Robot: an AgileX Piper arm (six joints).
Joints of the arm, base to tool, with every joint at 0 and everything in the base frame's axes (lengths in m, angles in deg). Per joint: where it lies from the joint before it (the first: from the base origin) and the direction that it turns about. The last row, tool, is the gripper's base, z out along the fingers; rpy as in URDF.
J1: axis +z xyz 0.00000 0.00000 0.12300
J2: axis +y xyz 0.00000 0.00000 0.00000
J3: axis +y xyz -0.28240 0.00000 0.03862
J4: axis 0.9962 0 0.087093 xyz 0.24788 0.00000 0.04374
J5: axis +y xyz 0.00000 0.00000 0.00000
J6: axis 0.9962 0 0.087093 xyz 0.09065 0.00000 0.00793
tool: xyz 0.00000 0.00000 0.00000 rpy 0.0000 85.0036 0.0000
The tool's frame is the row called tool.
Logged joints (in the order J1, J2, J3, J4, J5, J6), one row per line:
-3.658 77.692 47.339 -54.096 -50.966 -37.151
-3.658 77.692 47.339 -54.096 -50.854 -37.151
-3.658 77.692 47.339 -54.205 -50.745 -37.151
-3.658 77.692 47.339 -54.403 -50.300 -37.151
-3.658 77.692 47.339 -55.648 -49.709 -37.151
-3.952 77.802 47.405 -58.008 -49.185 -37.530
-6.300 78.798 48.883 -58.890 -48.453 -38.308
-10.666 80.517 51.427 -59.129 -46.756 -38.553
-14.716 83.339 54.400 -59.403 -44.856 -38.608
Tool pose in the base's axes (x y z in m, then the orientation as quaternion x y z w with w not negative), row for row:
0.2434 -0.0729 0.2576 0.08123 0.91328 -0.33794 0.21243
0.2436 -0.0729 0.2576 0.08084 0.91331 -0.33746 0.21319
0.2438 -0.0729 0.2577 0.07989 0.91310 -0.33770 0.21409
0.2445 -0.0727 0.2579 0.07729 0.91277 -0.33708 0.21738
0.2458 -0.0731 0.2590 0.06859 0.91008 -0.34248 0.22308
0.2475 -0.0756 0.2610 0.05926 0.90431 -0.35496 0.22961
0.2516 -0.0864 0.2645 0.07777 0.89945 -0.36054 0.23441
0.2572 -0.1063 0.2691 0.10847 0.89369 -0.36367 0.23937
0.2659 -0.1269 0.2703 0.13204 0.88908 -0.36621 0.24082
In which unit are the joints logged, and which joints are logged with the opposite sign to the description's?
The joints are logged in degrees. Opposite sign: J3, J5, J6.
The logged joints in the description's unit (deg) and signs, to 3 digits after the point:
-3.658 77.692 -47.339 -54.096 50.966 37.151
-3.658 77.692 -47.339 -54.096 50.854 37.151
-3.658 77.692 -47.339 -54.205 50.745 37.151
-3.658 77.692 -47.339 -54.403 50.300 37.151
-3.658 77.692 -47.339 -55.648 49.709 37.151
-3.952 77.802 -47.405 -58.008 49.185 37.530
-6.300 78.798 -48.883 -58.890 48.453 38.308
-10.666 80.517 -51.427 -59.129 46.756 38.553
-14.716 83.339 -54.400 -59.403 44.856 38.608

